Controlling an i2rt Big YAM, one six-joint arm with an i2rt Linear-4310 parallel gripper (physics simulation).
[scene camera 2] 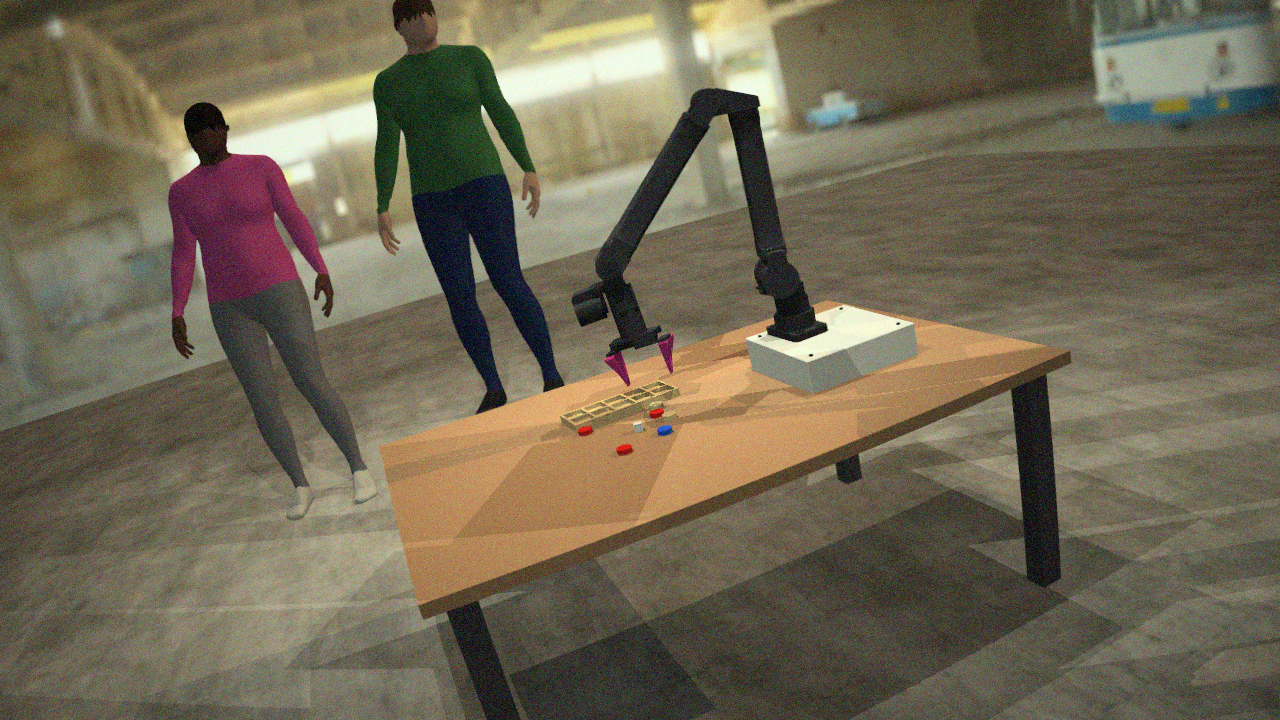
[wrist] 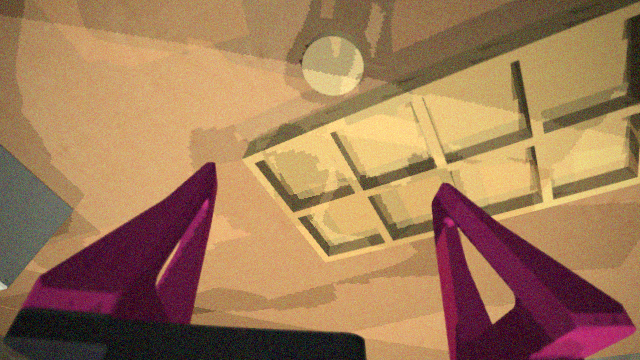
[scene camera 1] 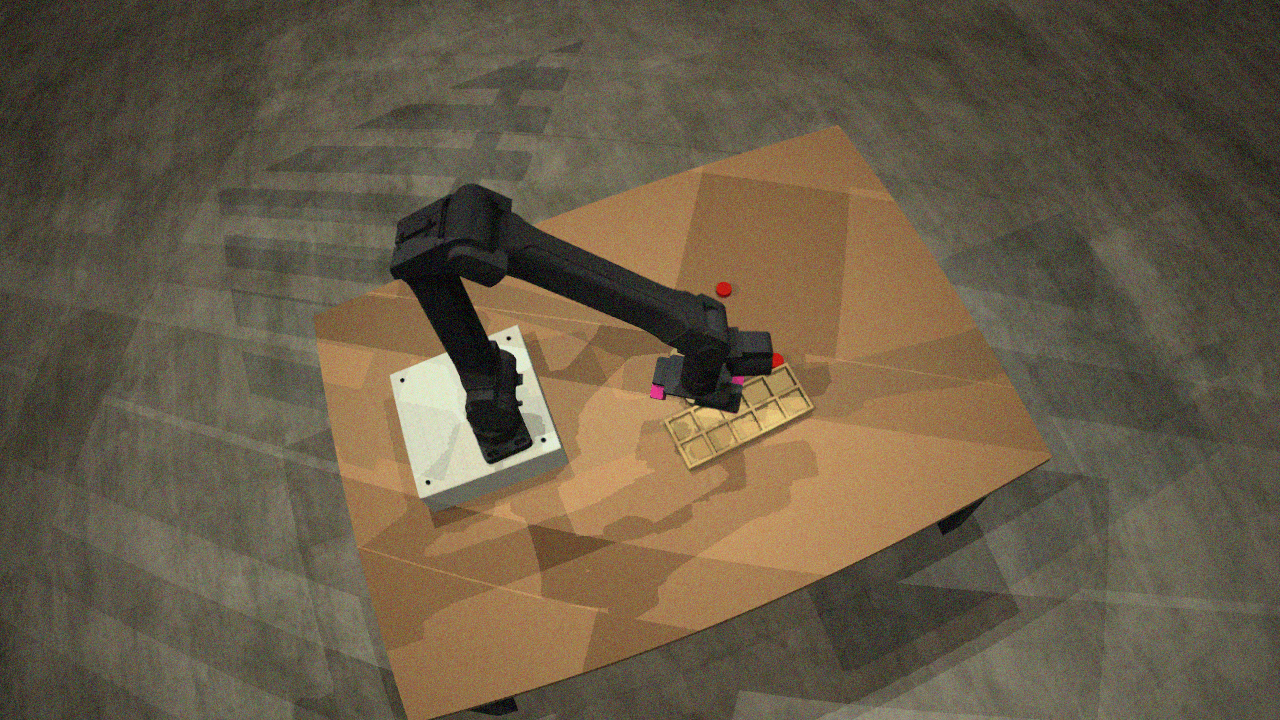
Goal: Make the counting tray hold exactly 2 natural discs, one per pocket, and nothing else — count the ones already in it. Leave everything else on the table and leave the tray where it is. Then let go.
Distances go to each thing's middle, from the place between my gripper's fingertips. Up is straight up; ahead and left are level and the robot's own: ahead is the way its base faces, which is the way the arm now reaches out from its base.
Right now my hand is 70 mm short of the counting tray (scene camera 1: 702, 435), 40 mm to the left of it and 50 mm above it.
